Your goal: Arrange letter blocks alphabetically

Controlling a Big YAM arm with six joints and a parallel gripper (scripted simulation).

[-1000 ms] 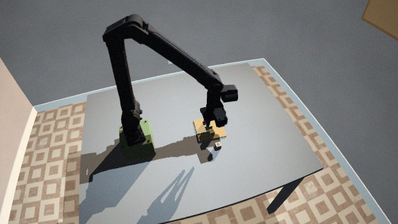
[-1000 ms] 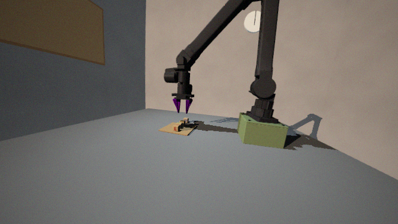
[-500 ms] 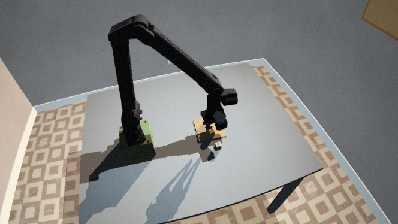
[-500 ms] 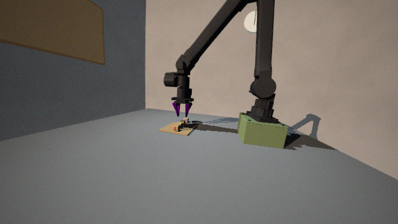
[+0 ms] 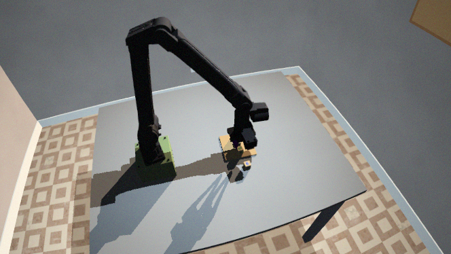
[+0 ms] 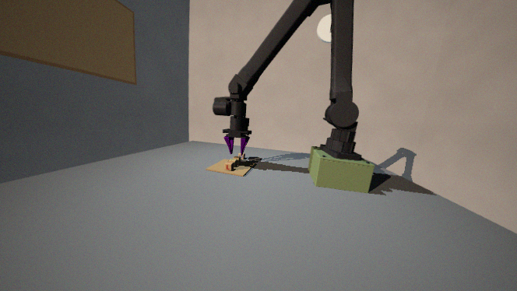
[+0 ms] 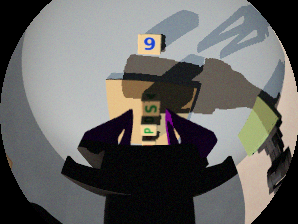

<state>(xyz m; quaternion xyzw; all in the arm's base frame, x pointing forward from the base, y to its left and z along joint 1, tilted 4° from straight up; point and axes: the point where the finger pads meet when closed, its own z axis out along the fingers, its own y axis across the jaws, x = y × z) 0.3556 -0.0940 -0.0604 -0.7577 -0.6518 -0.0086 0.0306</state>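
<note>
Right now the block is 1 cm ahead of my hand, 4 cm to the left of it and 3 cm below it. Also, from my hand: tan mat (1 cm ahead, 4 cm to the left, 5 cm below).
</note>
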